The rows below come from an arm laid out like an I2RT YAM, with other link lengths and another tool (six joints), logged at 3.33 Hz.
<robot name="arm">
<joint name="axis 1" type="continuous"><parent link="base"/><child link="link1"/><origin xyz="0 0 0.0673"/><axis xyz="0 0 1"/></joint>
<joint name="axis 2" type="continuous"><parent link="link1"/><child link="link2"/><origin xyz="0.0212 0.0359 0.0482"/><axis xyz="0 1 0"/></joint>
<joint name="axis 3" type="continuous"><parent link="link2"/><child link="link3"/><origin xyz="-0.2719 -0.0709 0"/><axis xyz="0 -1 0"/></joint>
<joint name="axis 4" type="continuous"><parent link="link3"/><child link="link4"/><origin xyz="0.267 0.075 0.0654"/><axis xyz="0 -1 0"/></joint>
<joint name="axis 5" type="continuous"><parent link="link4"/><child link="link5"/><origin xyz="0.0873 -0.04 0.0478"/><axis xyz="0 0 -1"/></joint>
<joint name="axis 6" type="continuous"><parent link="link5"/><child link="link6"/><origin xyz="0.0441 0 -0.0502"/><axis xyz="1 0 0"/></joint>
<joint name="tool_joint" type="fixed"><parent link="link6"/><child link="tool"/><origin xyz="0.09 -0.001 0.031" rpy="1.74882 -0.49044 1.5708"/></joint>
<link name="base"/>
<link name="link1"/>
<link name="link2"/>
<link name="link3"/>
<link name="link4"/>
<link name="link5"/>
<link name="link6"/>
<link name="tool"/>
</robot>
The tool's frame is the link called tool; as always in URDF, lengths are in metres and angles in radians. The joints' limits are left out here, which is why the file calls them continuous.
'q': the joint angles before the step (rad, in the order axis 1, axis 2, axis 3, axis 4, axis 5, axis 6). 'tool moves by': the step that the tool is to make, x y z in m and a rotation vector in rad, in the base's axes. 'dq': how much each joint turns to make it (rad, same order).
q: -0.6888 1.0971 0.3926 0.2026 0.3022 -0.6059
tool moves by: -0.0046 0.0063 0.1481 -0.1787 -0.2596 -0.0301
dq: 0.0263 -0.2303 0.2132 -0.1427 0.0446 0.0429
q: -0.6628 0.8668 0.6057 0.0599 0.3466 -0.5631
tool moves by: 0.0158 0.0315 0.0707 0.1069 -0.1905 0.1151
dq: 0.0996 -0.0137 0.2197 -0.2023 -0.0521 0.2008
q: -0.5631 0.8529 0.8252 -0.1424 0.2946 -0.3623
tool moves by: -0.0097 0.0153 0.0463 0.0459 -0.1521 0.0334
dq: 0.0261 -0.0336 0.1012 -0.0629 -0.0232 0.1214
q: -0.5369 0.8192 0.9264 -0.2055 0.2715 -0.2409
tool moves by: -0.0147 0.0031 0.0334 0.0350 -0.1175 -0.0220
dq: -0.0001 -0.0137 0.0767 -0.0335 0.0156 0.0951
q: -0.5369 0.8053 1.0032 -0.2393 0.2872 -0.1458
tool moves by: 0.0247 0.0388 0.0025 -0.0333 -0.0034 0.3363
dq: 0.0015 -0.0121 -0.0135 0.0260 -0.3339 -0.0367
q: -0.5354 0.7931 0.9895 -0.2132 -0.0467 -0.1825
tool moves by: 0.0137 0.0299 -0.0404 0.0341 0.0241 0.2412
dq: 0.0075 -0.0414 -0.1379 0.0598 -0.2341 0.0090
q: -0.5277 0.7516 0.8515 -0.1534 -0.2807 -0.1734
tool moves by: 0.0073 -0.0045 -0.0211 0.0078 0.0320 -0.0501
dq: 0.0350 0.0077 -0.0509 0.0261 0.0855 -0.0030
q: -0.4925 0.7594 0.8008 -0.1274 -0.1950 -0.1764
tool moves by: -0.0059 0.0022 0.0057 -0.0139 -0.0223 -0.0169
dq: 0.0081 -0.0262 -0.0064 0.0064 0.0250 0.0000
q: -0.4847 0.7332 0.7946 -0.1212 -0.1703 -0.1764
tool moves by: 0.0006 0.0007 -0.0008 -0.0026 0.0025 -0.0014
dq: 0.0060 0.0001 -0.0017 0.0002 0.0076 -0.0031
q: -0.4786 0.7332 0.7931 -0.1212 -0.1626 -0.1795
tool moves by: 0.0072 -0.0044 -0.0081 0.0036 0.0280 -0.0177
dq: 0.0089 0.0293 -0.0001 0.0016 0.0273 -0.0076
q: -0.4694 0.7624 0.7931 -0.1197 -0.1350 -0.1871
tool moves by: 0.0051 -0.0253 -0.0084 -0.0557 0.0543 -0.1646
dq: 0.0047 0.0553 0.0079 0.0214 0.1760 -0.0565
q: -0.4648 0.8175 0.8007 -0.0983 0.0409 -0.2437
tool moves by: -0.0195 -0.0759 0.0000 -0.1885 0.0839 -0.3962
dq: -0.1250 0.1075 -0.0031 0.1672 0.2892 -0.1826
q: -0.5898 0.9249 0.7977 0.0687 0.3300 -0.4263
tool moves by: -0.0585 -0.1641 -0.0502 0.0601 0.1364 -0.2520
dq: -0.4684 0.3631 0.1207 0.1247 -0.2071 -0.0861
